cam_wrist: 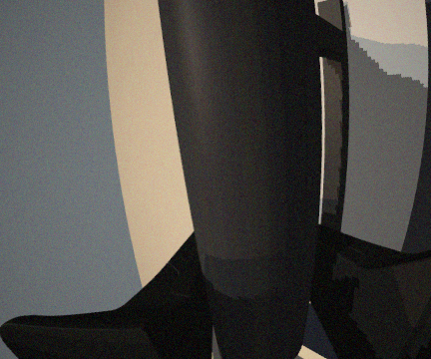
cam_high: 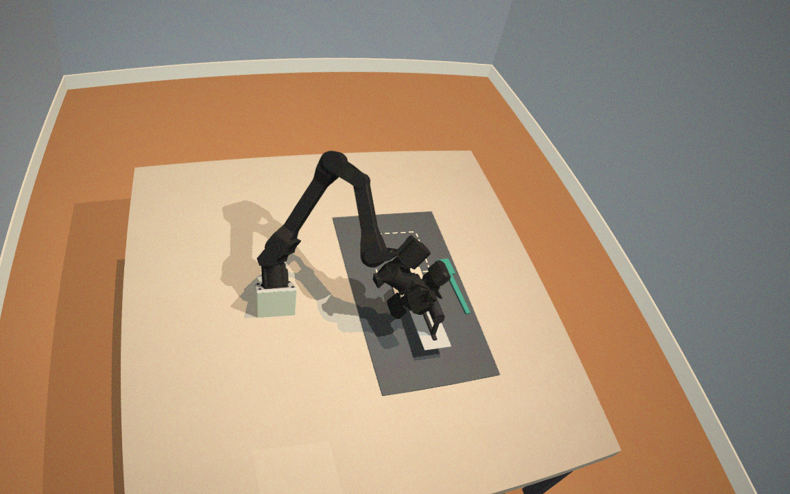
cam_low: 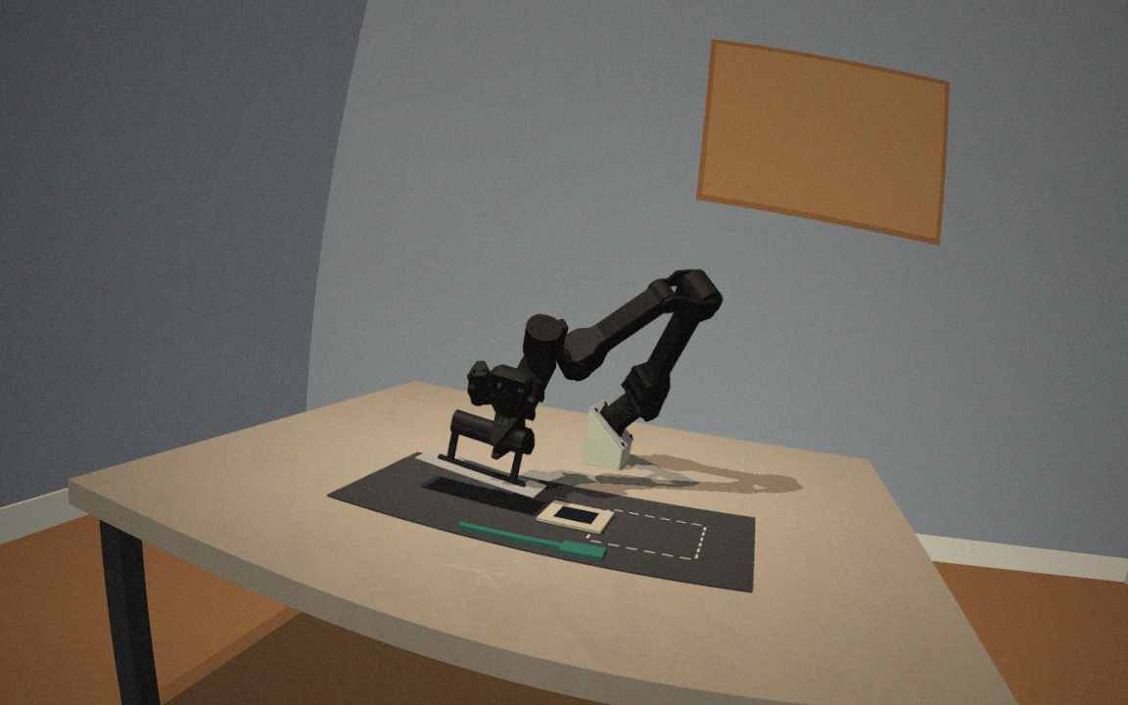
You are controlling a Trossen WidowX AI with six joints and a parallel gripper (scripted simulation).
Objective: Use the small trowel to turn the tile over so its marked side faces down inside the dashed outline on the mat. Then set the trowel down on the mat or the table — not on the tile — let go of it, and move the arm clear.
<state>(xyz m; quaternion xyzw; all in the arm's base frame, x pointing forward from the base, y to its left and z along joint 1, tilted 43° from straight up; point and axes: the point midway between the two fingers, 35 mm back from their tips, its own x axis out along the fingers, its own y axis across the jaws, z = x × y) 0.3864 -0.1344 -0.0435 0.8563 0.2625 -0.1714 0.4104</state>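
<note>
The dark mat is 2 cm behind my gripper tip, 11 cm to the left of it and 11 cm below it. Also, from my gripper tip: green trowel (12 cm ahead, 12 cm to the left, 8 cm below); then cream tile (1 cm behind, 14 cm to the left, 8 cm below).
</note>
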